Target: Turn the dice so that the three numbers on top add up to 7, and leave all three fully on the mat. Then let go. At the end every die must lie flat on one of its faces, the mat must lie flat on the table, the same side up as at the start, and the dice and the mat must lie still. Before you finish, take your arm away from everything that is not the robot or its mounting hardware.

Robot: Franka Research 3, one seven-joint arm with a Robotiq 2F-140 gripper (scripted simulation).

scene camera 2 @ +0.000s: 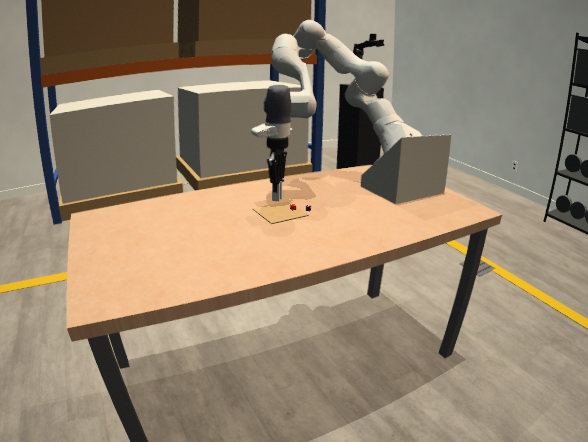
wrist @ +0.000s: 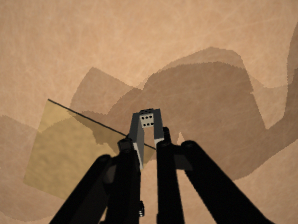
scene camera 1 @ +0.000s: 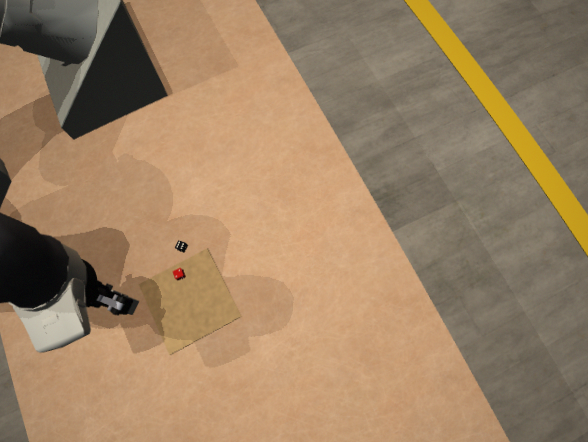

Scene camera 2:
my gripper: 277,199
tan mat: 275,213
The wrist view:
my gripper: 148,121
tan mat: 67,143
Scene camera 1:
tan mat: 186,310
